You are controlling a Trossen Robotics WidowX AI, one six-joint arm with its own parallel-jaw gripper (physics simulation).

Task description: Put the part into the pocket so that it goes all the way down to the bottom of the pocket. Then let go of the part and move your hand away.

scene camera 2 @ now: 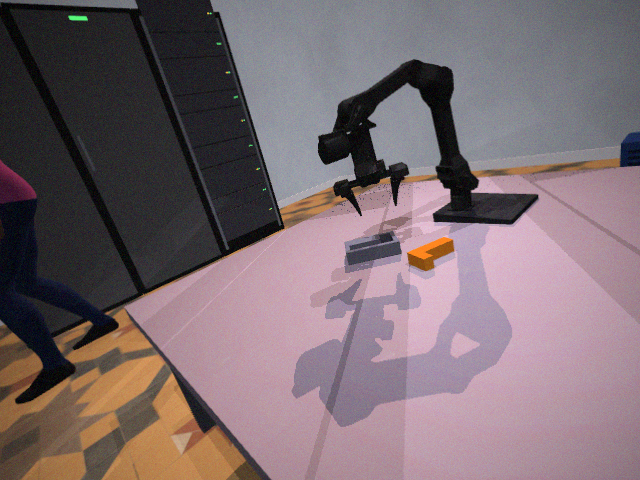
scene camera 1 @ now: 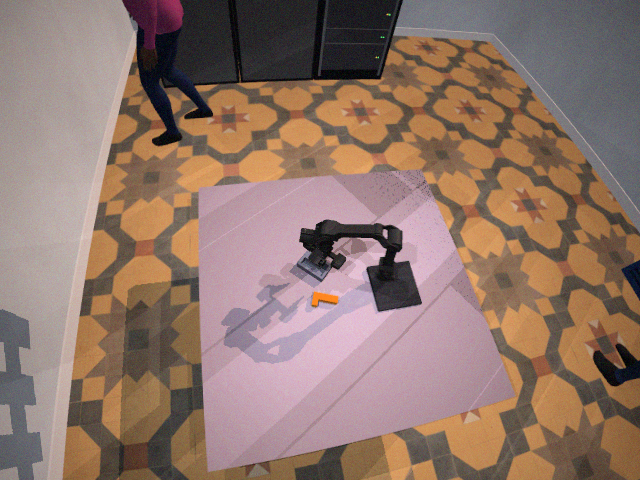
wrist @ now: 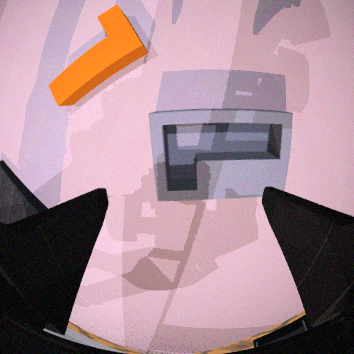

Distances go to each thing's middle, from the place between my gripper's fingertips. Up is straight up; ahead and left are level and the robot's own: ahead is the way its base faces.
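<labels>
I see the orange L-shaped block (scene camera 2: 422,257) 4 cm ahead of my hand, 13 cm to the left of it and 10 cm below it. As for the grey pocket block (scene camera 2: 382,245), my hand is 2 cm short of it and 3 cm to the left of it, and 10 cm above it.
</labels>
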